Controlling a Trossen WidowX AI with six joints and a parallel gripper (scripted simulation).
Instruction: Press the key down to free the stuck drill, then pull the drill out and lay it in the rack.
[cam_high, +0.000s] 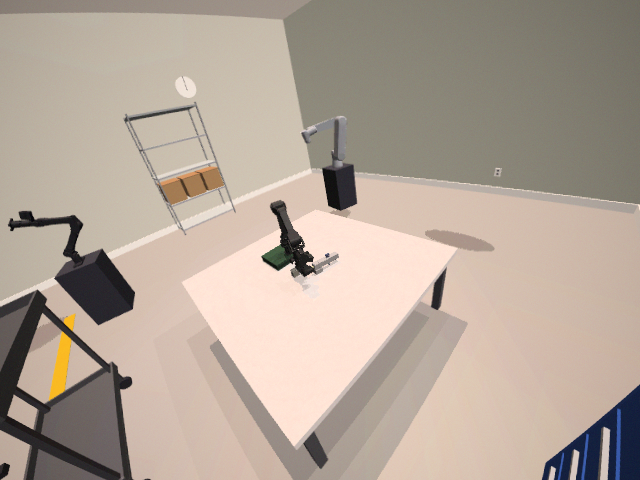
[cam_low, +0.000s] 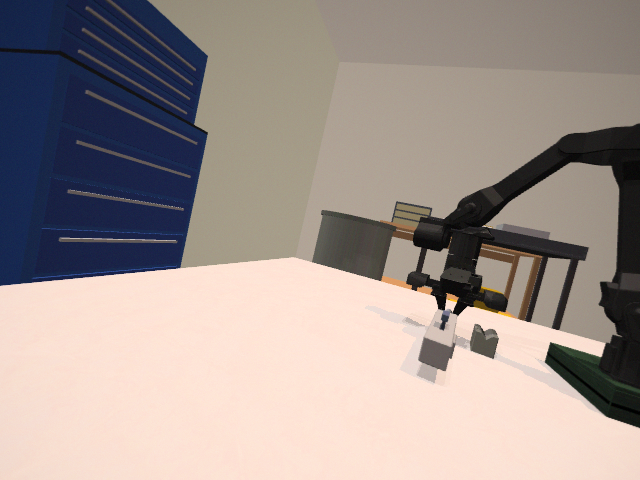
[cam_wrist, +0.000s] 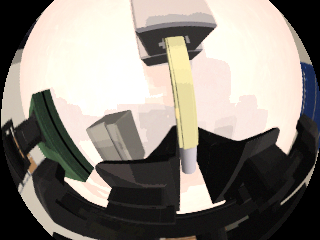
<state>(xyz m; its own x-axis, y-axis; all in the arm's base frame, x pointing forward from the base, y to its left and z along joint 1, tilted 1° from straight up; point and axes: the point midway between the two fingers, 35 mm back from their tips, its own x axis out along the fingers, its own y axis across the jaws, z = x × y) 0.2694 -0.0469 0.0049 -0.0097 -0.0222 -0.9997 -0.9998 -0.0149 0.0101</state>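
Now: gripper tip 40 mm to the right of the pale yellow drill and 30 mm below it. The rest, counted from my gripper tip: grey holder block (160 mm to the left, 20 mm above); dark grey v-notched block (70 mm behind, 10 mm to the right); small dark blue key (180 mm to the left, 30 mm above).
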